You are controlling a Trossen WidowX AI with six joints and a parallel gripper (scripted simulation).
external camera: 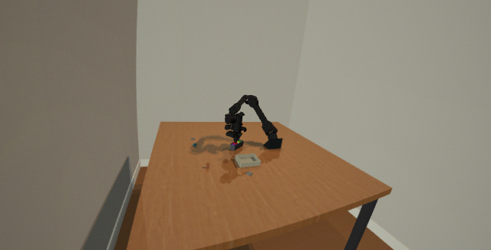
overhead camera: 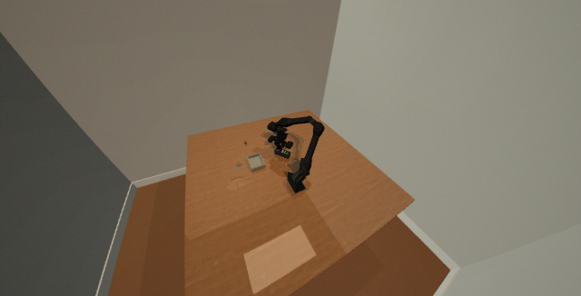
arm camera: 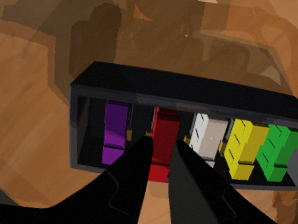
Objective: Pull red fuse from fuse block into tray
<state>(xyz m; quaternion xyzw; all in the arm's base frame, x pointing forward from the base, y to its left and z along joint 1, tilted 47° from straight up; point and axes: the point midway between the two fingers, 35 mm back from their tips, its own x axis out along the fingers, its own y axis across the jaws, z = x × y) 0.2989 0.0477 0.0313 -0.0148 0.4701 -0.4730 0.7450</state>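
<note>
The purple fuse is 2 cm below my gripper tip, 1 cm to the left of it and 1 cm ahead of it. The rest, counted from my gripper tip: white fuse (2 cm below, 1 cm to the right, 1 cm behind); yellow fuse (3 cm to the right, 3 cm behind, 2 cm below); red fuse (1 cm below).
</note>
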